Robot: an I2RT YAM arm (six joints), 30 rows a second.
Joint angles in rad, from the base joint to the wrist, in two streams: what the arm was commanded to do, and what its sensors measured. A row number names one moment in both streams.
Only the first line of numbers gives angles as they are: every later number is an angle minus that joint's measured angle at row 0.
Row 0, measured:
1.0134, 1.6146, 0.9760, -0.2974, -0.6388, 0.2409
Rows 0 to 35, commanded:
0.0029, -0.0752, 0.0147, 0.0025, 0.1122, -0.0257
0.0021, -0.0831, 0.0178, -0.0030, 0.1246, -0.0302
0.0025, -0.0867, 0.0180, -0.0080, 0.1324, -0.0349
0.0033, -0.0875, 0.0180, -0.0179, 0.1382, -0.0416
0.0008, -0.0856, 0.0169, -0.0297, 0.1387, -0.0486
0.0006, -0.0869, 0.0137, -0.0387, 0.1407, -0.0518
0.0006, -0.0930, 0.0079, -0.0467, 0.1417, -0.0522
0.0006, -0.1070, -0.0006, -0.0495, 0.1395, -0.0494
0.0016, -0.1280, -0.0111, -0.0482, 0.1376, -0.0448
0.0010, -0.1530, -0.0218, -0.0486, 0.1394, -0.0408
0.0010, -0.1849, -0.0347, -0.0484, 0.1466, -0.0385
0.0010, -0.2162, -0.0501, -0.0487, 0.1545, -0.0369
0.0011, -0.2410, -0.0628, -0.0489, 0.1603, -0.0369
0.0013, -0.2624, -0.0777, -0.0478, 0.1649, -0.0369
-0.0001, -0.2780, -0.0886, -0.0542, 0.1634, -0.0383
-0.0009, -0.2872, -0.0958, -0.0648, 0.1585, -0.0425
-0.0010, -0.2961, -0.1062, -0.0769, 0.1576, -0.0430
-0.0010, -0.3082, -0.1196, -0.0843, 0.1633, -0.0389
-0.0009, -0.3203, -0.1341, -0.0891, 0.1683, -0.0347
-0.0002, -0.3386, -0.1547, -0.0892, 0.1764, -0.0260
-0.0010, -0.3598, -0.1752, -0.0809, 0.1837, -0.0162
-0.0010, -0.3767, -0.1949, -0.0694, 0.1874, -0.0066
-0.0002, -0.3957, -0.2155, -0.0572, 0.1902, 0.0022
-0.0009, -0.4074, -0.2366, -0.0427, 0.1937, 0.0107
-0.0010, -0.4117, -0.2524, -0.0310, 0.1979, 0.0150
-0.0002, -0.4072, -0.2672, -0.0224, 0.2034, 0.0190
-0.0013, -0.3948, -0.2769, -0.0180, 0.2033, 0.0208
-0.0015, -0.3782, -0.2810, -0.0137, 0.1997, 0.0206
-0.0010, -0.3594, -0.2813, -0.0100, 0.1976, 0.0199
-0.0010, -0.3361, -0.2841, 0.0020, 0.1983, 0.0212
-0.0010, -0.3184, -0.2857, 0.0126, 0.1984, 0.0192
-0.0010, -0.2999, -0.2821, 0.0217, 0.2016, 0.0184
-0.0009, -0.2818, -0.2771, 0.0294, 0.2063, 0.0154
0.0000, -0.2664, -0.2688, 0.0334, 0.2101, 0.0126
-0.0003, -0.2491, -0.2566, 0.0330, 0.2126, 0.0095
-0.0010, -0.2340, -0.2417, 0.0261, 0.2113, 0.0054
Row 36, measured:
0.0015, -0.2869, -0.2544, 0.0443, 0.1721, 0.0137
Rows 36 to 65, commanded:
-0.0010, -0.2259, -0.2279, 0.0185, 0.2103, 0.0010
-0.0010, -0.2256, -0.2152, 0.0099, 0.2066, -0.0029
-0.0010, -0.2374, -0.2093, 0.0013, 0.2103, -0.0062
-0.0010, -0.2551, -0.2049, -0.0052, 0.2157, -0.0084
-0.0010, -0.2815, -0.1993, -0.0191, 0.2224, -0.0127
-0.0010, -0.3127, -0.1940, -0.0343, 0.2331, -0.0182
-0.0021, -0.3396, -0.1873, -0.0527, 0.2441, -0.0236
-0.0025, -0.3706, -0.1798, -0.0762, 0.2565, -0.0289
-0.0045, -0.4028, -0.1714, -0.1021, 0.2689, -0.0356
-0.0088, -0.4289, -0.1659, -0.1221, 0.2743, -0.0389
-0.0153, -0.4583, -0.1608, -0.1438, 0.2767, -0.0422
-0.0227, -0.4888, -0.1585, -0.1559, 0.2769, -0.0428
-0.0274, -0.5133, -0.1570, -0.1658, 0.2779, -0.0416
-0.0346, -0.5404, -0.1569, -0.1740, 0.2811, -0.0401
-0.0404, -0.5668, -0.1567, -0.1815, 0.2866, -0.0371
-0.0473, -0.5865, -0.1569, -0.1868, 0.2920, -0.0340
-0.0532, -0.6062, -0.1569, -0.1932, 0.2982, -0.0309
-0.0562, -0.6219, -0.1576, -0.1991, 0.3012, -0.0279
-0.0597, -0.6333, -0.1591, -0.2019, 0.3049, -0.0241
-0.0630, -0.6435, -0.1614, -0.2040, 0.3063, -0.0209
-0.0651, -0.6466, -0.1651, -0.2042, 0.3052, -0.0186
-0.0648, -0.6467, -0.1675, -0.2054, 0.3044, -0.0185
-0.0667, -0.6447, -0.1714, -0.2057, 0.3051, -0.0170
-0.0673, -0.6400, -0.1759, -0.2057, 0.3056, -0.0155
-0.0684, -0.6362, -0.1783, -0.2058, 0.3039, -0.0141
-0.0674, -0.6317, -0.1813, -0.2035, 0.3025, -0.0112
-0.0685, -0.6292, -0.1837, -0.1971, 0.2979, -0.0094
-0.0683, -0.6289, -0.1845, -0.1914, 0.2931, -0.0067
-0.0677, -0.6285, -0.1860, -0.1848, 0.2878, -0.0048
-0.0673, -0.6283, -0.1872, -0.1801, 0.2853, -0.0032
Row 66, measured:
-0.0588, -0.6336, -0.1831, -0.1804, 0.2877, -0.0160
